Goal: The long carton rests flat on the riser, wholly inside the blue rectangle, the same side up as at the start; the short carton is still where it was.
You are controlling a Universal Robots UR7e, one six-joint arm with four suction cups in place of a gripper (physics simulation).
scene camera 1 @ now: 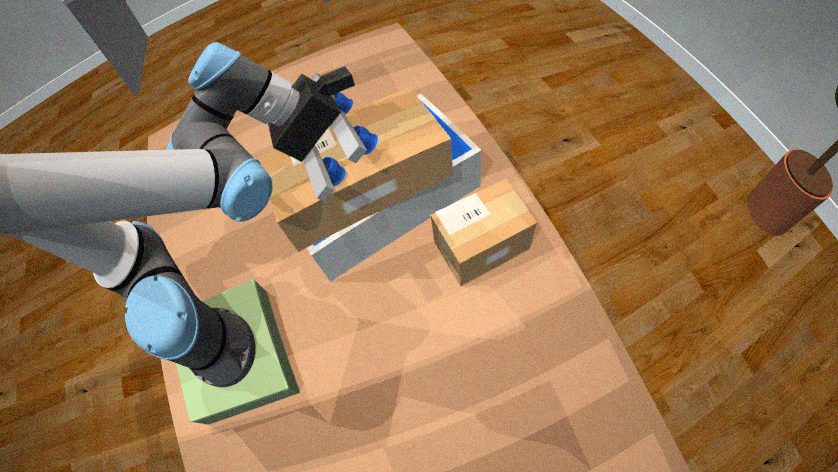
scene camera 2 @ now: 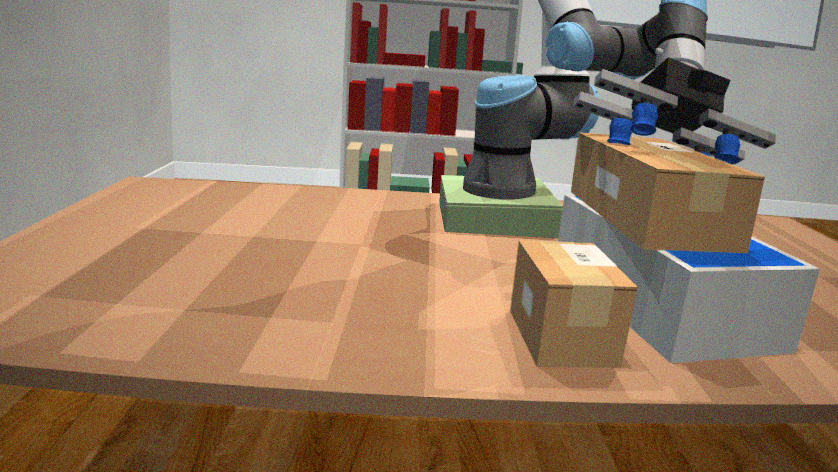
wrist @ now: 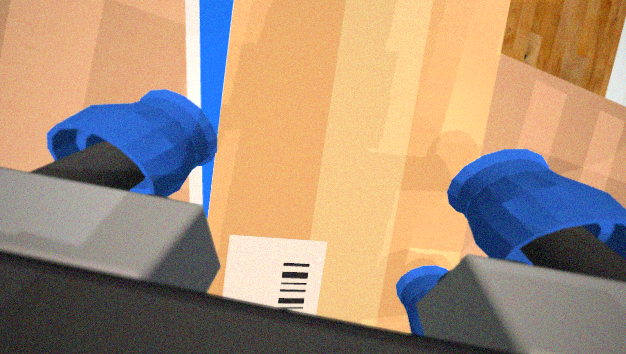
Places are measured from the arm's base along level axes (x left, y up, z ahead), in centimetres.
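Pixels of known places: hand at its tool point: (scene camera 2: 672, 153) (wrist: 320, 214); arm's base at its link origin: (scene camera 1: 221, 348) (scene camera 2: 499, 189).
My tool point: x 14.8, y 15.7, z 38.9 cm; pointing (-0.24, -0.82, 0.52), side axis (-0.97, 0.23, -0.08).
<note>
For each thing: its top centre in the pictures, then the offset to it from my tool point. Level surfaces: height alone.
- long carton at its top centre: (wrist: 355, 220) (scene camera 2: 659, 150) (scene camera 1: 346, 146) dx -1.9, dy +0.2, dz -0.2 cm
- grey riser at its top centre: (scene camera 2: 676, 226) (scene camera 1: 370, 163) dx +0.7, dy -10.2, dz +3.4 cm
- blue rectangle at its top centre: (wrist: 294, 154) (scene camera 2: 676, 226) (scene camera 1: 370, 163) dx +0.7, dy -10.2, dz +3.4 cm
- short carton at its top centre: (scene camera 2: 573, 261) (scene camera 1: 484, 218) dx -19.6, dy -11.8, dz +14.6 cm
- table at its surface level: dy -22.2 cm
The long carton (scene camera 1: 375, 187) (scene camera 2: 703, 216) (wrist: 280, 125) lies label up and flat on the grey riser (scene camera 1: 398, 222) (scene camera 2: 738, 310), slightly turned against it. Its near long side juts past the riser's edge towards the short carton, and its left end in scene camera 1 slightly past the riser's end. The blue rectangle (scene camera 1: 460, 146) (scene camera 2: 774, 255) (wrist: 212, 60) shows along the far side and right end. My gripper (scene camera 1: 348, 139) (scene camera 2: 674, 136) (wrist: 320, 200) is on the carton's top, shut on it; one cup's contact is hidden. The short carton (scene camera 1: 498, 216) (scene camera 2: 577, 316) stands on the table, label up.
The short carton stands close beside the riser's near long side. The arm's green base block (scene camera 1: 258, 304) (scene camera 2: 498, 219) stands on the table (scene camera 1: 469, 351) (scene camera 2: 293, 263). A bookshelf (scene camera 2: 431, 69) is behind. A plant pot (scene camera 1: 779, 199) stands on the floor.
</note>
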